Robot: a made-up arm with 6 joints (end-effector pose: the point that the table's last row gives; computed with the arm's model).
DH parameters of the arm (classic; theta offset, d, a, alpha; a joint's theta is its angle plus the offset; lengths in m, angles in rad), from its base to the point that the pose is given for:
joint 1: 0 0.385 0 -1.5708
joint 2: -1.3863 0 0.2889 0
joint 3: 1.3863 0 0.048 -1.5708
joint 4: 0 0.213 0 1.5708
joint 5: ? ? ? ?
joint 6: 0 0.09 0 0
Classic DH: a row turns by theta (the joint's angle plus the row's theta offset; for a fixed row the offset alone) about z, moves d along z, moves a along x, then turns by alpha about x.
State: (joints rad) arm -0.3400 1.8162 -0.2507 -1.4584 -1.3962 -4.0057
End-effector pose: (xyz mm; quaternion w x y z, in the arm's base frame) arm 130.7 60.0 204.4 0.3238 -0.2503 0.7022 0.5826
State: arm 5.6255 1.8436 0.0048 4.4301 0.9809 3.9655
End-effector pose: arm -73.0 12.9 289.7 0.6191 0.4723 -0.5585 -0.2856
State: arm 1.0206 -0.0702 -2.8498 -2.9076 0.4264 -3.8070
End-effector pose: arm 37.9 73.5 992.9 0.2835 0.0398 0.1005 -0.9529
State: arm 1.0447 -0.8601 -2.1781 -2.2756 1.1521 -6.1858
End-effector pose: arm -80.4 -220.1 930.9 0.4775 0.4266 -0.2920 0.7104
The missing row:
joint 5: 0 0 0.07 -1.5708
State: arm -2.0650 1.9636 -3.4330 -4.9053 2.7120 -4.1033
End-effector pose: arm -104.5 -403.2 239.6 0.5250 0.0600 0.7001 0.4803
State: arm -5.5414 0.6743 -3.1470 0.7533 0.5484 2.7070
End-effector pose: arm 283.2 247.6 865.3 0.6978 -0.2766 0.4546 0.4795
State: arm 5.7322 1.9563 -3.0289 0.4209 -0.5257 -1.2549
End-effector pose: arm 434.8 -317.9 233.8 0.5154 0.7095 0.0463 0.4784
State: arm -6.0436 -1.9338 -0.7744 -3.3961 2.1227 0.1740
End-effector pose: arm -330.0 -51.2 604.5 0.6521 -0.0971 -0.7453 0.0994
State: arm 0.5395 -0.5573 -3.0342 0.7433 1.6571 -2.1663
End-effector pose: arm -208.8 -49.5 911.4 0.4340 -0.1938 0.5846 0.6575
